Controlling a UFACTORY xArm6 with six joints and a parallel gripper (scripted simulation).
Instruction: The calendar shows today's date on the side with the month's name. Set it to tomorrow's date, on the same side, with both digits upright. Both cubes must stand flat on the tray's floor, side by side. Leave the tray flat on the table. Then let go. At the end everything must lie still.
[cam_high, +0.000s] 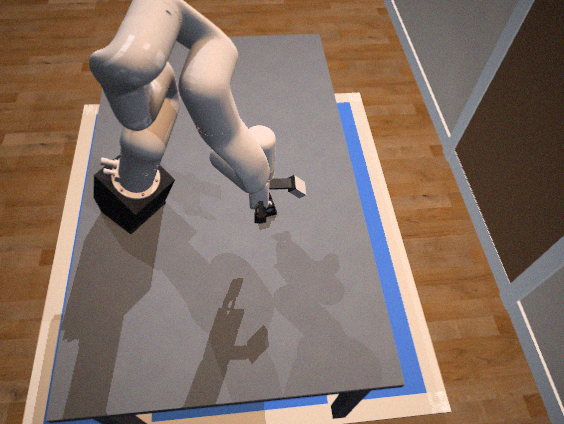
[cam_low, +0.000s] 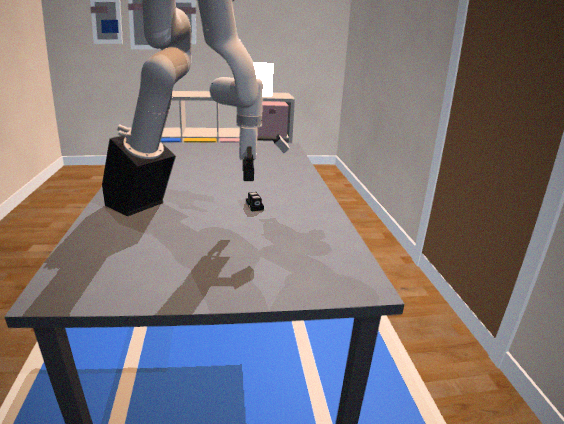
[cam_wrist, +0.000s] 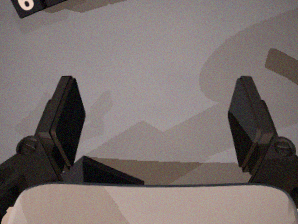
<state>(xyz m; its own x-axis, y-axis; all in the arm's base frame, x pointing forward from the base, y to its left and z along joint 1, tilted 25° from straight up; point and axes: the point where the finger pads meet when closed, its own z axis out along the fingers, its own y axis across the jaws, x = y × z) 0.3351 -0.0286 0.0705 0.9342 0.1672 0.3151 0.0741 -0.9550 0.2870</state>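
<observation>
The dark tray is 2 cm ahead of my hand, 11 cm to the left of it and 15 cm below it.
</observation>
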